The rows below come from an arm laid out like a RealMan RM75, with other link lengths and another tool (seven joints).
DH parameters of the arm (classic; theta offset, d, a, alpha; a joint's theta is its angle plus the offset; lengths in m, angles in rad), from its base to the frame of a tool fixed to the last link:
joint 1: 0 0.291 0 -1.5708
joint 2: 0 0 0 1.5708
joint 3: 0 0.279 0 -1.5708
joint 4: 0 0 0 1.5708
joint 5: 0 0.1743 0 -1.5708
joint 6: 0 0 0 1.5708
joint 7: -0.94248 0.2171 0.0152 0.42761
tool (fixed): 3.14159 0.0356 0 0
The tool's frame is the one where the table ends.
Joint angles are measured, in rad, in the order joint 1, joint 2, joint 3, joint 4, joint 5, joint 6, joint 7. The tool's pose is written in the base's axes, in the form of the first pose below.
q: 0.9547 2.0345 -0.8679 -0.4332 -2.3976 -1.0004 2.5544
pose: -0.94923 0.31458 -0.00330 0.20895 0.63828 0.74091 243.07 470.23 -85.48
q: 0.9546 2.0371 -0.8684 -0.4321 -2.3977 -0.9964 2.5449
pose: -0.95175 0.30679 -0.00683 0.20110 0.64038 0.74126 242.93 470.11 -86.59
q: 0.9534 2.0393 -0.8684 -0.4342 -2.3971 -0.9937 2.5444
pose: -0.95195 0.30619 -0.00542 0.20121 0.63871 0.74267 242.72 470.29 -87.03
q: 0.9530 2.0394 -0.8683 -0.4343 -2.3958 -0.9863 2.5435
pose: -0.95206 0.30589 -0.00416 0.20020 0.63327 0.74759 243.05 471.87 -86.23
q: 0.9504 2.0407 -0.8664 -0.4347 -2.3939 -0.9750 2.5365
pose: -0.95298 0.30303 -0.00282 0.19677 0.62584 0.75472 244.07 473.73 -85.39
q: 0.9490 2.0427 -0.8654 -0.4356 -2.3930 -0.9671 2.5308
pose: -0.95414 0.29935 -0.00258 0.19295 0.62157 0.75922 244.35 474.91 -85.25
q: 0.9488 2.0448 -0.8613 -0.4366 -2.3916 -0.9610 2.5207
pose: -0.95638 0.29214 -0.00116 0.18796 0.61836 0.76309 243.61 476.35 -85.09
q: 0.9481 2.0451 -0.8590 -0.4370 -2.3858 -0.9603 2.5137
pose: -0.95750 0.28843 0.00365 0.18878 0.61703 0.76396 242.57 476.96 -84.96
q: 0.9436 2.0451 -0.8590 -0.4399 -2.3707 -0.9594 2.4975
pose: -0.96015 0.27922 0.01190 0.18825 0.61469 0.76598 241.30 477.88 -84.32
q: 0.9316 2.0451 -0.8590 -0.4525 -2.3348 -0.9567 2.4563
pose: -0.96720 0.25218 0.03038 0.18229 0.60588 0.77439 238.04 481.33 -81.26
